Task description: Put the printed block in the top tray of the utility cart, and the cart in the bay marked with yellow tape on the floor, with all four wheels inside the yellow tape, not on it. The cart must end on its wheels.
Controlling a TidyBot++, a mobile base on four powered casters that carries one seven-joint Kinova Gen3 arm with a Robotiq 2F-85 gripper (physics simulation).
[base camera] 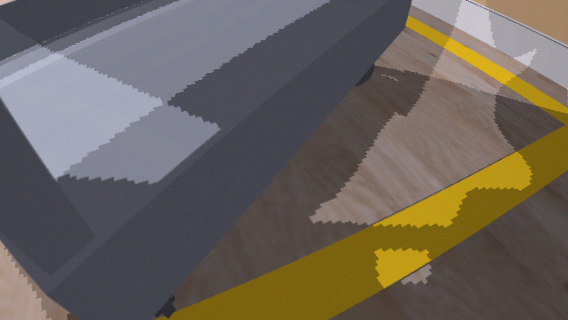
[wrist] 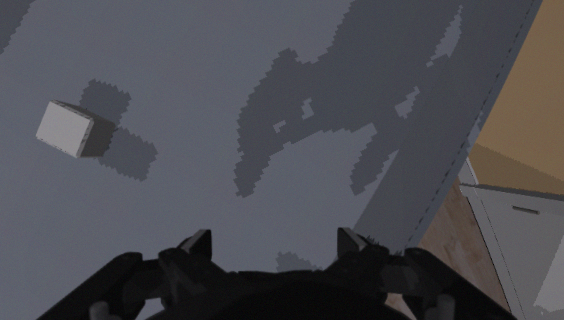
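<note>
The printed block (wrist: 65,129), a pale box shape, rests in the cart's grey top tray (wrist: 175,210), at the left of the wrist view. My gripper (wrist: 274,242) is open and empty above the tray, to the right of the block and apart from it. In the base view the lower part of the utility cart (base camera: 200,190) crosses from bottom left to top right. One dark wheel (base camera: 167,306) shows at the bottom, close by the yellow tape (base camera: 300,285); whether it touches is unclear. Another wheel (base camera: 366,76) is partly hidden. The other wheels are hidden.
In the base view, a pale upright surface (base camera: 530,45) stands beyond the far tape strip (base camera: 480,60). In the wrist view, a white unit with a handle (wrist: 525,240) and a tan surface (wrist: 525,90) lie past the tray's right edge, with wooden floor (wrist: 450,230) between.
</note>
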